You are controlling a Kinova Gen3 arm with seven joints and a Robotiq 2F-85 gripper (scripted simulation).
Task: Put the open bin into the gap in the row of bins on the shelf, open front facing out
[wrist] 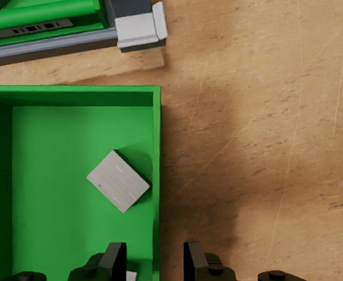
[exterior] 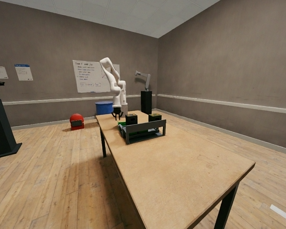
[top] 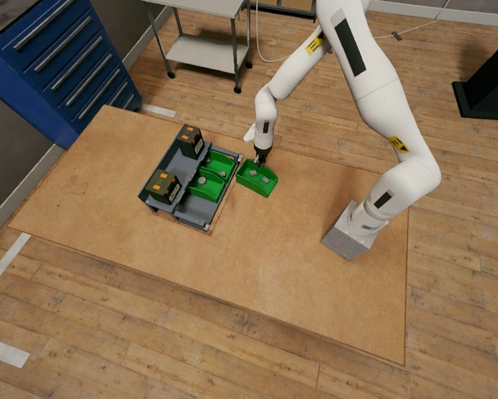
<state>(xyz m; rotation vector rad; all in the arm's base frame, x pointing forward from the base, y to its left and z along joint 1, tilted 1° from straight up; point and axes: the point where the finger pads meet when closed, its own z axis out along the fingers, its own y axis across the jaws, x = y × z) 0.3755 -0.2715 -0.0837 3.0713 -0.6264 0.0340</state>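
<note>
My hand is 40 mm short of the grey part, 10 mm to the right of it and 90 mm above it. Round my hand: grey shelf (280 mm ahead, 110 mm to the left, 40 mm below).
</note>
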